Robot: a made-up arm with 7 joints. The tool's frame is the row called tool. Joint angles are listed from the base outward.
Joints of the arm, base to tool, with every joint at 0 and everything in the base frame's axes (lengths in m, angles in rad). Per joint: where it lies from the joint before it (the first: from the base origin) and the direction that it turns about. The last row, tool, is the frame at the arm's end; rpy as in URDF.
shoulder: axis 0 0 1 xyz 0 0 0.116
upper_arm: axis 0 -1 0 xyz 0 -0.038 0.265
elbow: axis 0 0 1 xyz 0 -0.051 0.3
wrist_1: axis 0 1 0 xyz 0.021 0.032 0.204
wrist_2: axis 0 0 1 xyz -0.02 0.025 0.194
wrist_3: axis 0 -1 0 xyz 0 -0.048 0.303
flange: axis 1 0 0 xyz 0.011 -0.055 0.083
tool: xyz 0 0 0 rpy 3.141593 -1.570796 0
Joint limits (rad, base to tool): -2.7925..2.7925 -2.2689..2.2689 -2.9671..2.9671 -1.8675..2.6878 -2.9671..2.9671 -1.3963..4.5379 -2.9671..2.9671
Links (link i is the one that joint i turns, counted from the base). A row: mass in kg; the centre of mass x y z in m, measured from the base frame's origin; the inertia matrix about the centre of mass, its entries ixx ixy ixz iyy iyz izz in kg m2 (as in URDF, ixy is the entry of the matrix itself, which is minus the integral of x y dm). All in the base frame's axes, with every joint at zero. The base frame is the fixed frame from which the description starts. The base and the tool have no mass.
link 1: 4.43; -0.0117 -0.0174 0.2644; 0.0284 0 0 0.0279 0.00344 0.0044
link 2: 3.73; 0.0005 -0.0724 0.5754; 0.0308 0 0 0.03 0.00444 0.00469
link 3: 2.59; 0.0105 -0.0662 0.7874; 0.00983 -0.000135 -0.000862 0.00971 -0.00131 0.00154
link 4: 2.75; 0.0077 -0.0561 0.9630; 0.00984 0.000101 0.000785 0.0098 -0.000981 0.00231
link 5: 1.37; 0.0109 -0.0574 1.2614; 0.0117 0 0 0.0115 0.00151 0.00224
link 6: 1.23; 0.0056 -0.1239 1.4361; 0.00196 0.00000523 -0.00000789 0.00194 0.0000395 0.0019
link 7: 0.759; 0.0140 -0.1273 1.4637; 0.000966 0 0 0.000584 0 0.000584
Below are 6 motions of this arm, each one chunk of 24 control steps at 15 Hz.
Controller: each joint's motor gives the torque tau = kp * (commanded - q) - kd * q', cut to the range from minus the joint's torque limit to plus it. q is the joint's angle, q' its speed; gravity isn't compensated. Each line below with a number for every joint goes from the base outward.
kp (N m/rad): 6.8 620 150 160 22 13 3
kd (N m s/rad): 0.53 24 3.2 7.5 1 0.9 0.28
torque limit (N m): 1.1 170 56 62 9.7 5.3 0.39
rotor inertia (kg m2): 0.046 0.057 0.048 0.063 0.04 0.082 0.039
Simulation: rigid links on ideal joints. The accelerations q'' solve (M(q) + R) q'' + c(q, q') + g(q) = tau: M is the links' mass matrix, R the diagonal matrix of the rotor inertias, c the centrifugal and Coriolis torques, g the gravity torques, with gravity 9.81 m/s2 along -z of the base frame. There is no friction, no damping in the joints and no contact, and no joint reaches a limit. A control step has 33 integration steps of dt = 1/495 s. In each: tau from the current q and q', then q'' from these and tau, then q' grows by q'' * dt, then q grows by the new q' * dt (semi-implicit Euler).
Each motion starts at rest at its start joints. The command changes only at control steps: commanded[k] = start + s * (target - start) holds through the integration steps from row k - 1 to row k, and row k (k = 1, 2, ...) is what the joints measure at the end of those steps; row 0 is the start. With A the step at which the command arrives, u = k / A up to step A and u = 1 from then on. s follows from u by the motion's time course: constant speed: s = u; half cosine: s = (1 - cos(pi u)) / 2; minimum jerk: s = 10 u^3 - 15 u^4 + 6 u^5; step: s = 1 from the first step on.
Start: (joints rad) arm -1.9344 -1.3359 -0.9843 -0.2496 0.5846 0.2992 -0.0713
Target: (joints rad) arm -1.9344 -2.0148 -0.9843 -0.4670 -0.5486 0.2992 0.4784
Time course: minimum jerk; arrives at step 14
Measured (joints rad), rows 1 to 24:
1: -1.9373 -1.3636 -0.9873 -0.2570 0.5730 0.3056 -0.0713
2: -1.9334 -1.4176 -1.0019 -0.2410 0.5740 0.3066 -0.0702
3: -1.9254 -1.4797 -1.0039 -0.2142 0.5857 0.2791 -0.0642
4: -1.9229 -1.5445 -1.0031 -0.2046 0.5573 0.2287 -0.0472
5: -1.9291 -1.6124 -1.0042 -0.2200 0.4578 0.1835 -0.0145
6: -1.9422 -1.6847 -1.0066 -0.2522 0.3005 0.1679 0.0360
7: -1.9588 -1.7631 -1.0092 -0.2898 0.1193 0.1855 0.1031
8: -1.9753 -1.8477 -1.0131 -0.3231 -0.0568 0.2213 0.1823
9: -1.9886 -1.9345 -1.0202 -0.3458 -0.2111 0.2547 0.2665
10: -1.9972 -2.0160 -1.0305 -0.3565 -0.3378 0.2734 0.3474
11: -2.0016 -2.0828 -1.0412 -0.3589 -0.4358 0.2777 0.4171
12: -2.0030 -2.1265 -1.0485 -0.3588 -0.5041 0.2760 0.4693
13: -2.0024 -2.1436 -1.0493 -0.3606 -0.5409 0.2761 0.5008
14: -2.0007 -2.1373 -1.0421 -0.3670 -0.5492 0.2789 0.5127
15: -1.9991 -2.1182 -1.0287 -0.3794 -0.5418 0.2808 0.5101
16: -1.9980 -2.0984 -1.0168 -0.3951 -0.5340 0.2799 0.4999
17: -1.9963 -2.0866 -1.0116 -0.4078 -0.5331 0.2788 0.4882
18: -1.9925 -2.0855 -1.0136 -0.4119 -0.5365 0.2797 0.4788
19: -1.9857 -2.0928 -1.0200 -0.4069 -0.5390 0.2818 0.4731
20: -1.9768 -2.1034 -1.0268 -0.3971 -0.5390 0.2829 0.4708
21: -1.9675 -2.1121 -1.0311 -0.3881 -0.5378 0.2819 0.4709
22: -1.9592 -2.1158 -1.0319 -0.3839 -0.5368 0.2796 0.4723
23: -1.9522 -2.1141 -1.0298 -0.3849 -0.5364 0.2775 0.4743
24: -1.9462 -2.1090 -1.0263 -0.3893 -0.5365 0.2768 0.4761

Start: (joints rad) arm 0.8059 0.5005 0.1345 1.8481 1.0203 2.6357 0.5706
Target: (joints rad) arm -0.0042 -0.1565 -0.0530 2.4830 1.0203 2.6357 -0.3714
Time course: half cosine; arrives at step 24
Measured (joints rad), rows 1 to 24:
1: 0.8084 0.5087 0.1361 1.8891 1.0324 2.6381 0.5705
2: 0.8004 0.5087 0.1457 1.9460 1.0786 2.6573 0.5690
3: 0.7849 0.4918 0.1555 1.9813 1.1192 2.6876 0.5630
4: 0.7754 0.4681 0.1506 1.9987 1.1265 2.7109 0.5491
5: 0.7727 0.4426 0.1318 2.0106 1.1079 2.7151 0.5253
6: 0.7641 0.4134 0.1138 2.0266 1.0855 2.7010 0.4917
7: 0.7411 0.3789 0.1048 2.0516 1.0763 2.6791 0.4489
8: 0.7074 0.3402 0.0989 2.0859 1.0814 2.6617 0.3979
9: 0.6697 0.2985 0.0880 2.1259 1.0904 2.6536 0.3404
10: 0.6278 0.2541 0.0727 2.1667 1.0938 2.6517 0.2783
11: 0.5790 0.2082 0.0577 2.2054 1.0909 2.6505 0.2135
12: 0.5242 0.1624 0.0434 2.2423 1.0854 2.6465 0.1471
13: 0.4648 0.1174 0.0294 2.2785 1.0801 2.6395 0.0807
14: 0.4020 0.0729 0.0154 2.3143 1.0756 2.6310 0.0151
15: 0.3368 0.0297 0.0018 2.3494 1.0718 2.6223 -0.0486
16: 0.2704 -0.0113 -0.0107 2.3828 1.0683 2.6146 -0.1097
17: 0.2044 -0.0490 -0.0220 2.4136 1.0650 2.6084 -0.1672
18: 0.1401 -0.0828 -0.0318 2.4412 1.0618 2.6037 -0.2203
19: 0.0793 -0.1125 -0.0403 2.4654 1.0589 2.6004 -0.2681
20: 0.0231 -0.1375 -0.0473 2.4859 1.0566 2.5980 -0.3097
21: -0.0269 -0.1575 -0.0527 2.5024 1.0548 2.5964 -0.3446
22: -0.0696 -0.1721 -0.0565 2.5147 1.0537 2.5952 -0.3721
23: -0.1039 -0.1811 -0.0587 2.5226 1.0531 2.5946 -0.3918
24: -0.1289 -0.1844 -0.0592 2.5258 1.0529 2.5943 -0.4036

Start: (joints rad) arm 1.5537 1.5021 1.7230 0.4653 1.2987 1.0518 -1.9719
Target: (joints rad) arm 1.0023 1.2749 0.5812 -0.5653 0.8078 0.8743 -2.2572
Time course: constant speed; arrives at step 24
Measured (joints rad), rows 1 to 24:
1: 1.5480 1.5334 1.6849 0.4420 1.3065 1.0492 -1.9729
2: 1.5337 1.5770 1.6829 0.3983 1.3206 1.0326 -1.9773
3: 1.5214 1.6094 1.6641 0.3564 1.3696 0.9873 -1.9832
4: 1.5097 1.6166 1.6194 0.3155 1.4019 0.9300 -1.9899
5: 1.4935 1.5991 1.5550 0.2659 1.3805 0.8868 -1.9981
6: 1.4730 1.5663 1.4810 0.2110 1.3108 0.8752 -2.0090
7: 1.4519 1.5309 1.4119 0.1601 1.2275 0.8972 -2.0232
8: 1.4322 1.5046 1.3540 0.1152 1.1661 0.9371 -2.0401
9: 1.4135 1.4927 1.3048 0.0710 1.1369 0.9717 -2.0574
10: 1.3944 1.4928 1.2583 0.0228 1.1268 0.9842 -2.0728
11: 1.3741 1.4976 1.2096 -0.0304 1.1180 0.9722 -2.0849
12: 1.3532 1.4995 1.1575 -0.0854 1.1010 0.9456 -2.0940
13: 1.3328 1.4947 1.1036 -0.1384 1.0748 0.9183 -2.1015
14: 1.3137 1.4833 1.0503 -0.1872 1.0430 0.9006 -2.1093
15: 1.2959 1.4681 0.9985 -0.2320 1.0104 0.8954 -2.1188
16: 1.2790 1.4526 0.9480 -0.2748 0.9797 0.8990 -2.1304
17: 1.2625 1.4392 0.8978 -0.3182 0.9514 0.9046 -2.1439
18: 1.2460 1.4287 0.8474 -0.3638 0.9242 0.9070 -2.1583
19: 1.2297 1.4207 0.7964 -0.4116 0.8966 0.9041 -2.1729
20: 1.2139 1.4138 0.7453 -0.4607 0.8681 0.8969 -2.1871
21: 1.1987 1.4067 0.6947 -0.5097 0.8390 0.8881 -2.2006
22: 1.1844 1.3986 0.6450 -0.5574 0.8102 0.8798 -2.2136
23: 1.1708 1.3891 0.5965 -0.6032 0.7828 0.8734 -2.2265
24: 1.1579 1.3784 0.5492 -0.6470 0.7570 0.8684 -2.2393

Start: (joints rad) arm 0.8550 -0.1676 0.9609 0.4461 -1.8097 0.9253 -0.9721
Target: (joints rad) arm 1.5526 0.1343 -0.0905 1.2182 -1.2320 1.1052 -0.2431
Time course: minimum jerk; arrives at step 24
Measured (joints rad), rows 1 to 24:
1: 0.8479 -0.1702 0.9615 0.4579 -1.8141 0.9418 -0.9719
2: 0.8412 -0.1761 0.9495 0.4791 -1.8239 0.9717 -0.9704
3: 0.8410 -0.1824 0.9304 0.5017 -1.8262 0.9940 -0.9665
4: 0.8463 -0.1844 0.9044 0.5250 -1.8154 1.0013 -0.9586
5: 0.8546 -0.1789 0.8717 0.5504 -1.7962 0.9978 -0.9453
6: 0.8661 -0.1659 0.8316 0.5795 -1.7734 0.9925 -0.9255
7: 0.8838 -0.1470 0.7832 0.6134 -1.7477 0.9928 -0.8985
8: 0.9125 -0.1249 0.7257 0.6538 -1.7178 1.0010 -0.8642
9: 0.9560 -0.1020 0.6593 0.7019 -1.6829 1.0154 -0.8226
10: 1.0152 -0.0796 0.5854 0.7582 -1.6440 1.0320 -0.7743
11: 1.0880 -0.0584 0.5061 0.8215 -1.6026 1.0473 -0.7203
12: 1.1697 -0.0381 0.4245 0.8894 -1.5598 1.0597 -0.6620
13: 1.2552 -0.0181 0.3434 0.9583 -1.5164 1.0692 -0.6012
14: 1.3395 0.0020 0.2653 1.0249 -1.4729 1.0769 -0.5402
15: 1.4188 0.0225 0.1924 1.0863 -1.4302 1.0840 -0.4809
16: 1.4897 0.0428 0.1263 1.1406 -1.3894 1.0915 -0.4256
17: 1.5491 0.0621 0.0682 1.1868 -1.3518 1.0995 -0.3758
18: 1.5943 0.0791 0.0190 1.2250 -1.3189 1.1076 -0.3328
19: 1.6233 0.0929 -0.0207 1.2559 -1.2915 1.1149 -0.2973
20: 1.6355 0.1030 -0.0508 1.2799 -1.2700 1.1201 -0.2696
21: 1.6315 0.1092 -0.0716 1.2976 -1.2544 1.1225 -0.2499
22: 1.6140 0.1124 -0.0840 1.3092 -1.2442 1.1221 -0.2376
23: 1.5870 0.1134 -0.0896 1.3153 -1.2385 1.1195 -0.2320
24: 1.5557 0.1136 -0.0913 1.3171 -1.2361 1.1161 -0.2317

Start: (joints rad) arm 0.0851 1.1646 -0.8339 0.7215 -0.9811 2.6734 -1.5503
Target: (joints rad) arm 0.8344 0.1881 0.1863 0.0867 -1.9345 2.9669 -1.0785
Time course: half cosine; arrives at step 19
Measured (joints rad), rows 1 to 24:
1: 0.0890 1.1882 -0.8265 0.7252 -0.9827 2.6822 -1.5493
2: 0.1017 1.2192 -0.8386 0.6870 -0.9618 2.7101 -1.5469
3: 0.1229 1.2343 -0.8213 0.6230 -0.9429 2.7497 -1.5456
4: 0.1448 1.2167 -0.7683 0.5629 -0.9655 2.7873 -1.5438
5: 0.1630 1.1603 -0.6931 0.5175 -1.0310 2.8112 -1.5366
6: 0.1762 1.0736 -0.6083 0.4875 -1.1181 2.8183 -1.5193
7: 0.1858 0.9719 -0.5214 0.4668 -1.2109 2.8157 -1.4892
8: 0.1963 0.8684 -0.4345 0.4447 -1.3043 2.8140 -1.4471
9: 0.2111 0.7710 -0.3485 0.4129 -1.3963 2.8211 -1.3967
10: 0.2317 0.6822 -0.2633 0.3687 -1.4841 2.8387 -1.3431
11: 0.2573 0.6013 -0.1797 0.3147 -1.5657 2.8638 -1.2911
12: 0.2863 0.5267 -0.0997 0.2571 -1.6404 2.8916 -1.2441
13: 0.3186 0.4570 -0.0260 0.2025 -1.7089 2.9178 -1.2036
14: 0.3569 0.3919 0.0388 0.1564 -1.7715 2.9399 -1.1696
15: 0.4067 0.3323 0.0927 0.1214 -1.8277 2.9570 -1.1409
16: 0.4765 0.2804 0.1348 0.0980 -1.8760 2.9692 -1.1166
17: 0.5760 0.2394 0.1645 0.0841 -1.9142 2.9769 -1.0959
18: 0.7072 0.2119 0.1825 0.0763 -1.9371 2.9818 -1.0790
19: 0.8562 0.1998 0.1883 0.0726 -1.9407 2.9864 -1.0671
20: 1.0025 0.2004 0.1893 0.0685 -1.9339 2.9912 -1.0607
21: 1.1329 0.2072 0.1923 0.0591 -1.9275 2.9951 -1.0600
22: 1.2424 0.2153 0.1951 0.0471 -1.9221 2.9986 -1.0635
23: 1.3322 0.2215 0.1968 0.0375 -1.9176 3.0021 -1.0695
24: 1.4058 0.2239 0.1972 0.0333 -1.9152 3.0049 -1.0758

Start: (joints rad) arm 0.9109 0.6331 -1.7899 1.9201 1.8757 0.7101 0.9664
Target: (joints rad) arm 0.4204 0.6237 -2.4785 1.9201 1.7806 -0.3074 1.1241
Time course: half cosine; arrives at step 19
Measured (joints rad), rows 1 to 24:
1: 0.9256 0.6526 -1.8178 1.9390 1.8679 0.7060 0.9663
2: 0.9526 0.6751 -1.8859 1.9759 1.8409 0.6996 0.9698
3: 0.9722 0.6849 -1.9443 2.0051 1.7952 0.6980 0.9793
4: 0.9763 0.6844 -1.9684 2.0143 1.7714 0.6897 0.9926
5: 0.9725 0.6781 -1.9797 2.0045 1.7862 0.6533 1.0058
6: 0.9728 0.6720 -2.0060 1.9869 1.8107 0.5820 1.0167
7: 0.9815 0.6702 -2.0561 1.9734 1.8167 0.4886 1.0252
8: 0.9944 0.6727 -2.1207 1.9697 1.8018 0.3934 1.0329
9: 1.0048 0.6766 -2.1863 1.9744 1.7798 0.3100 1.0418
10: 1.0095 0.6794 -2.2456 1.9814 1.7626 0.2383 1.0529
11: 1.0092 0.6801 -2.2984 1.9849 1.7536 0.1703 1.0663
12: 1.0056 0.6794 -2.3473 1.9832 1.7496 0.0986 1.0809
13: 0.9990 0.6787 -2.3933 1.9785 1.7467 0.0232 1.0951
14: 0.9886 0.6785 -2.4352 1.9744 1.7429 -0.0509 1.1080
15: 0.9732 0.6788 -2.4714 1.9727 1.7380 -0.1170 1.1189
16: 0.9522 0.6793 -2.5005 1.9731 1.7326 -0.1703 1.1278
17: 0.9252 0.6798 -2.5215 1.9742 1.7277 -0.2092 1.1346
18: 0.8920 0.6801 -2.5335 1.9749 1.7244 -0.2340 1.1395
19: 0.8524 0.6802 -2.5362 1.9748 1.7233 -0.2456 1.1425
20: 0.8078 0.6799 -2.5330 1.9741 1.7253 -0.2475 1.1435
21: 0.7612 0.6792 -2.5305 1.9727 1.7294 -0.2456 1.1431
22: 0.7137 0.6787 -2.5307 1.9711 1.7317 -0.2435 1.1416
23: 0.6641 0.6788 -2.5318 1.9704 1.7312 -0.2420 1.1399
24: 0.6118 0.6793 -2.5325 1.9707 1.7298 -0.2410 1.1385

